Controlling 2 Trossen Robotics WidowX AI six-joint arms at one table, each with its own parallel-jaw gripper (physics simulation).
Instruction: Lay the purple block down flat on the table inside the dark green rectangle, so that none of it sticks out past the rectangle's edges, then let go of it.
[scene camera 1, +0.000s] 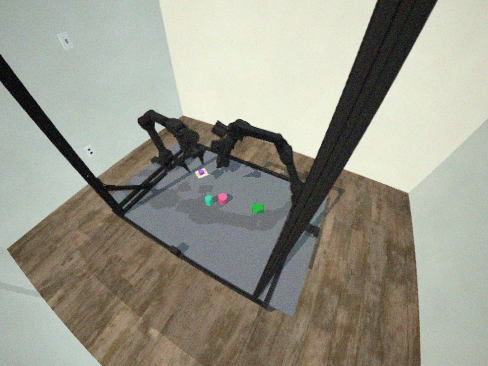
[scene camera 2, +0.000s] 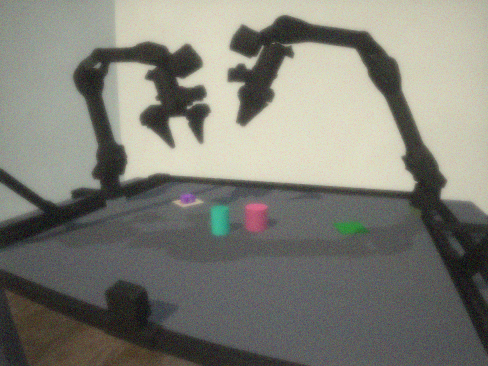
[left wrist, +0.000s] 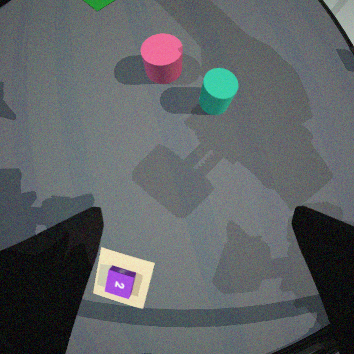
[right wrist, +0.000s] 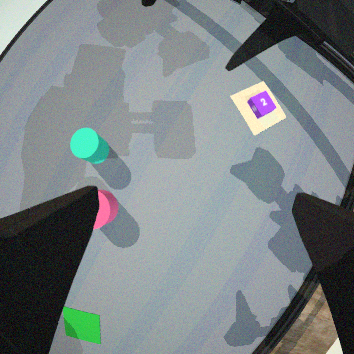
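Where they show: left gripper, fingertip midpoint: (scene camera 1: 196, 168) (scene camera 2: 188, 145) (left wrist: 202, 217) (right wrist: 184, 31); right gripper, fingertip midpoint: (scene camera 2: 239, 124) (right wrist: 201, 200); left arm's base at its link origin: (scene camera 1: 169, 167) (scene camera 2: 111, 196) (right wrist: 262, 3); right arm's base at its link origin: (scene camera 1: 296, 200) (scene camera 2: 425, 206).
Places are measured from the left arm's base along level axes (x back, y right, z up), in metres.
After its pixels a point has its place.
Note:
The purple block (scene camera 1: 201, 172) {x -0.196, y -0.137, z -0.001 m} (scene camera 2: 188, 199) {x -0.202, y -0.132, z -0.006 m} (left wrist: 120, 283) {x -0.189, y -0.139, z 0.000 m} (right wrist: 262, 104) {x -0.192, y -0.144, z 0.000 m}, marked with a 2, sits on a cream square (scene camera 1: 198, 175) (scene camera 2: 178, 203) {x -0.178, y -0.114, z -0.018 m} (left wrist: 108, 256) {x -0.218, y -0.158, z -0.018 m} (right wrist: 241, 101) {x -0.206, y -0.118, z -0.018 m}. The green rectangle (scene camera 1: 258, 208) {x -0.651, y -0.209, z -0.018 m} (scene camera 2: 351, 228) {x -0.651, y -0.203, z -0.018 m} (right wrist: 84, 326) {x -0.643, y -0.213, z -0.018 m} lies flat on the table, well apart from the block; a corner of this rectangle (left wrist: 99, 4) {x -0.618, y -0.210, z -0.018 m} shows in the left wrist view. My left gripper (scene camera 1: 195, 167) {x -0.292, y -0.061, z 0.159 m} (scene camera 2: 187, 144) {x -0.292, y -0.061, z 0.159 m} (left wrist: 202, 217) {x -0.292, y -0.061, z 0.159 m} (right wrist: 184, 31) {x -0.292, y -0.061, z 0.159 m} is open and empty, high above the table near the block. My right gripper (scene camera 2: 241, 123) {x -0.376, y -0.153, z 0.205 m} (right wrist: 201, 200) {x -0.376, y -0.153, z 0.205 m} is open and empty, also high, farther right in scene camera 2.
A teal cylinder (scene camera 1: 209, 200) {x -0.435, y -0.021, z 0.031 m} (scene camera 2: 220, 220) {x -0.433, y -0.012, z 0.015 m} (left wrist: 219, 91) {x -0.408, y -0.028, z 0.035 m} (right wrist: 88, 145) {x -0.417, y -0.034, z 0.035 m} and a pink cylinder (scene camera 1: 223, 199) {x -0.485, y -0.084, z 0.030 m} (scene camera 2: 256, 218) {x -0.482, y -0.072, z 0.012 m} (left wrist: 162, 58) {x -0.452, y -0.090, z 0.030 m} (right wrist: 105, 209) {x -0.454, y -0.106, z 0.030 m} stand upright between block and rectangle. A small olive patch (scene camera 2: 416, 212) {x -0.766, y -0.382, z -0.011 m} shows beside the right arm's base. Black frame bars edge the table.

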